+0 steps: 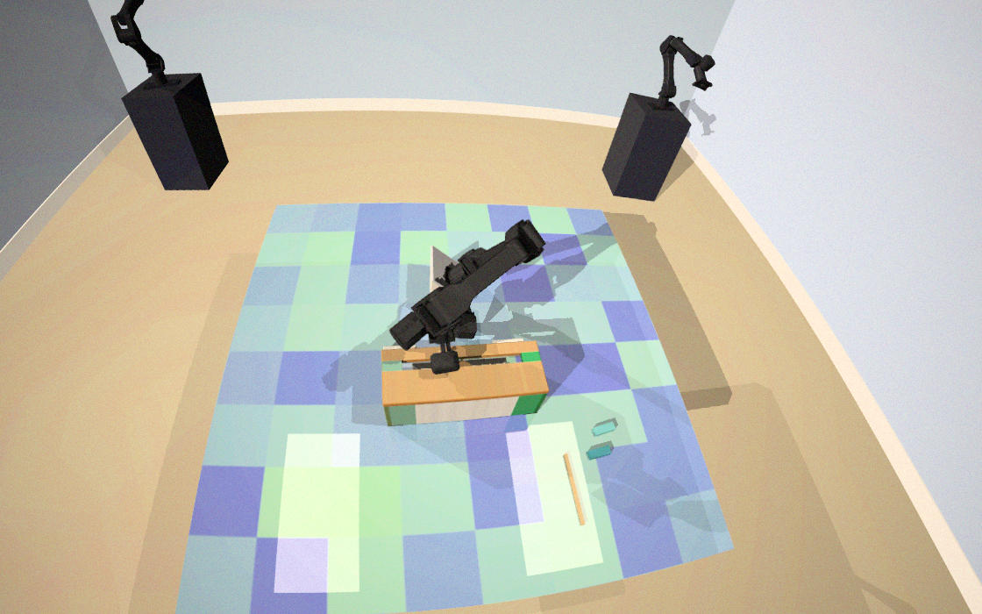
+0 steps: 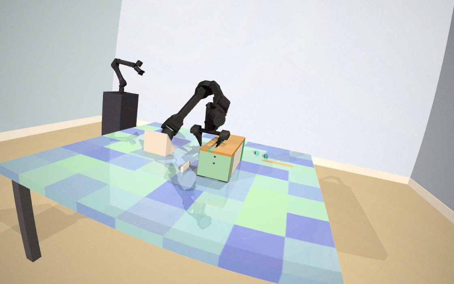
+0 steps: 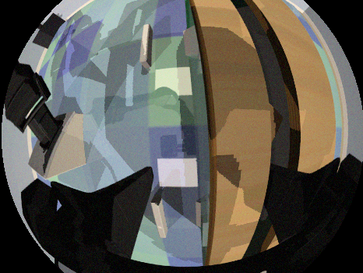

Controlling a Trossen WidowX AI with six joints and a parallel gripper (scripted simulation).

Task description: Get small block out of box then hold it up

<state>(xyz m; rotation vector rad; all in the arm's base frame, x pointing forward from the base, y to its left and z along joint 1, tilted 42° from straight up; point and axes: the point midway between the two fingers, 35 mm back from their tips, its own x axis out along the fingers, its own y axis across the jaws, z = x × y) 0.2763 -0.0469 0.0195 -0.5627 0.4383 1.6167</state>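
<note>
My gripper tip is now 40 mm to the right of the box, 30 mm short of it and 30 mm above it. Round my gripper tip: small block (40 mm to the left, 40 mm ahead); thin stick (330 mm ahead, 310 mm to the left, 90 mm below).
</note>
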